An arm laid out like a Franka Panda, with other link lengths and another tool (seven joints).
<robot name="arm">
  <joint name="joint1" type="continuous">
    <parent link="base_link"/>
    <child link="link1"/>
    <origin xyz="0 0 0.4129" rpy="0 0 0"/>
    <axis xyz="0 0 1"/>
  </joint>
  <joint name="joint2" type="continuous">
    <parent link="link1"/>
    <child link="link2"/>
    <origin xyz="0 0 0" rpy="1.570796 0 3.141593"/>
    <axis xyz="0 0 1"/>
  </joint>
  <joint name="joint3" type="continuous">
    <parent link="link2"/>
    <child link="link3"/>
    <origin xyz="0 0.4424 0" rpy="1.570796 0 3.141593"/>
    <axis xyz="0 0 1"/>
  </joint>
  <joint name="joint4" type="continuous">
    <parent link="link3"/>
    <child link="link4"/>
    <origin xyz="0.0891 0 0" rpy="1.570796 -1.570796 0"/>
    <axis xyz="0 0 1"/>
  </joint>
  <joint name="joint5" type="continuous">
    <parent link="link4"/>
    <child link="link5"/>
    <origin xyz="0.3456 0.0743 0" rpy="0 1.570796 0"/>
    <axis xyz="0 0 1"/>
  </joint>
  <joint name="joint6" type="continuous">
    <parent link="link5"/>
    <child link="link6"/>
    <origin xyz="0 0 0" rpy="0 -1.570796 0"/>
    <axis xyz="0 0 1"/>
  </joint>
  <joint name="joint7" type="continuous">
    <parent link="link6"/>
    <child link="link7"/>
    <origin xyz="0 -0.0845 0" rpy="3.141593 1.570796 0"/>
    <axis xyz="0 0 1"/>
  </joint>
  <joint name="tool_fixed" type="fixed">
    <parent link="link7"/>
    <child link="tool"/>
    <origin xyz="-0.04 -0.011 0.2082" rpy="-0.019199 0 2.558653"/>
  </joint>
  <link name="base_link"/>
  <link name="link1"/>
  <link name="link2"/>
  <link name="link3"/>
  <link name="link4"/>
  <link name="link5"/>
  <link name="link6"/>
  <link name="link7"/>
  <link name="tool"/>
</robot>
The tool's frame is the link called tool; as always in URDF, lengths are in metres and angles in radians. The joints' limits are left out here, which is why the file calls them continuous.
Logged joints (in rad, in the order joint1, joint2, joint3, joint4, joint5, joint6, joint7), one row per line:
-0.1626 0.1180 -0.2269 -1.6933 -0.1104 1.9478 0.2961
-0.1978 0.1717 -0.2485 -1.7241 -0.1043 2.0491 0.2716
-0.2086 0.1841 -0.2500 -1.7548 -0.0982 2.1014 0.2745
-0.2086 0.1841 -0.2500 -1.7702 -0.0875 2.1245 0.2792
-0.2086 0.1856 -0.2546 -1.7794 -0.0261 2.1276 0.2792
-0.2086 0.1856 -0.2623 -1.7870 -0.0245 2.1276 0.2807
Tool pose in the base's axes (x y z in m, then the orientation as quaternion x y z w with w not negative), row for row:
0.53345 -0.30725 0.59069 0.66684 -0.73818 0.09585 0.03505
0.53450 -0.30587 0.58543 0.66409 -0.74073 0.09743 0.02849
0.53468 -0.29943 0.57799 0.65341 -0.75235 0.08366 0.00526
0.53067 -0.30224 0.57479 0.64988 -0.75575 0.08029 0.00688
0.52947 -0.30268 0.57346 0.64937 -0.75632 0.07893 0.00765
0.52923 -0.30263 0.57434 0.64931 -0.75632 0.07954 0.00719
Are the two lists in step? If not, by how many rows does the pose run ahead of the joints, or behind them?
The pose runs 2 rows ahead of the joints: the pose in row i belongs to the joints in row i + 2.
